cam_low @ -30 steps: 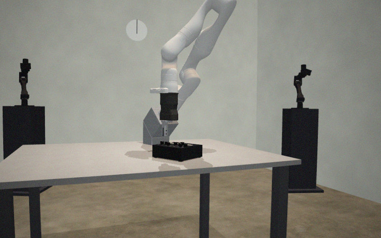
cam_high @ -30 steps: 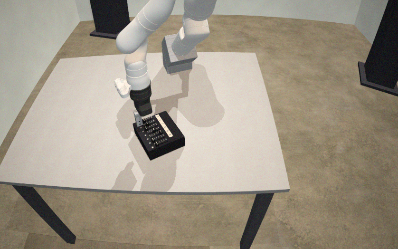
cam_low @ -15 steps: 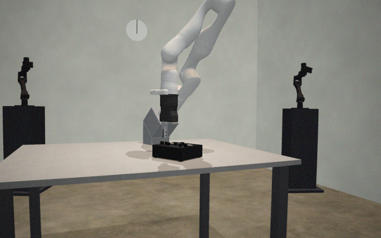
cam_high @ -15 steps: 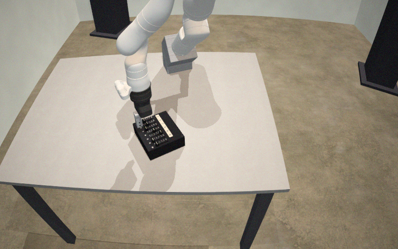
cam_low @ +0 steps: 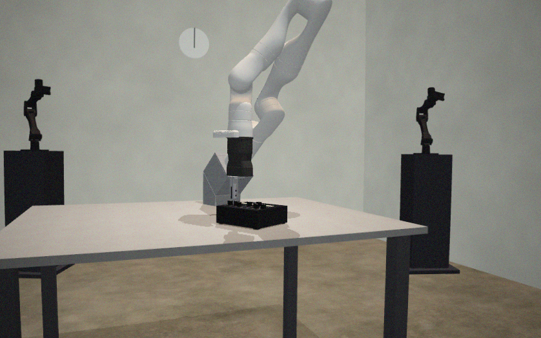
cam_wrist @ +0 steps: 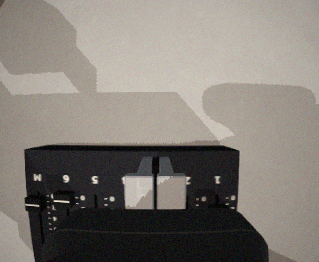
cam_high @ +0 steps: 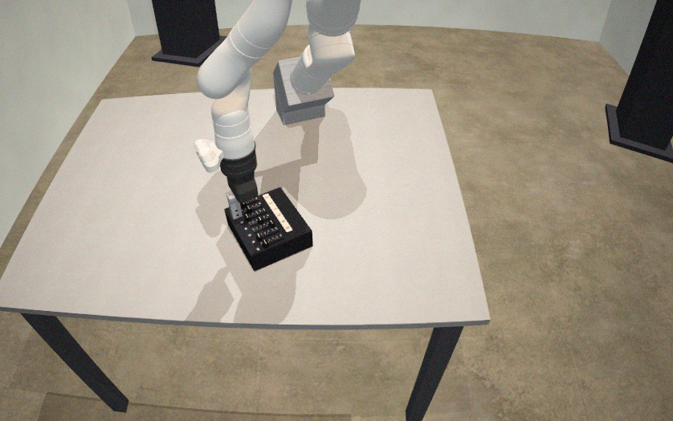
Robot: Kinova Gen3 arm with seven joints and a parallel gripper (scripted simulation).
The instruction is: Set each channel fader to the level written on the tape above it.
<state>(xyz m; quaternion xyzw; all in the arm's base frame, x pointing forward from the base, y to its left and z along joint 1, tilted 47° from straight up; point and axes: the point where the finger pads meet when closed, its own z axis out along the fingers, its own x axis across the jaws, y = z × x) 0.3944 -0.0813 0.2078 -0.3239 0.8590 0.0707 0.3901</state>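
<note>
Right now my hand is 40 mm past the channel 2 cap, 10 mm to the right of it and 30 mm above it. Round my hand: master cap: 30 mm ahead, 90 mm to the left, 30 mm below; then channel 6 cap: 20 mm ahead, 70 mm to the left, 30 mm below; then channel 1 cap: 50 mm behind, 10 mm to the right, 30 mm below.
</note>
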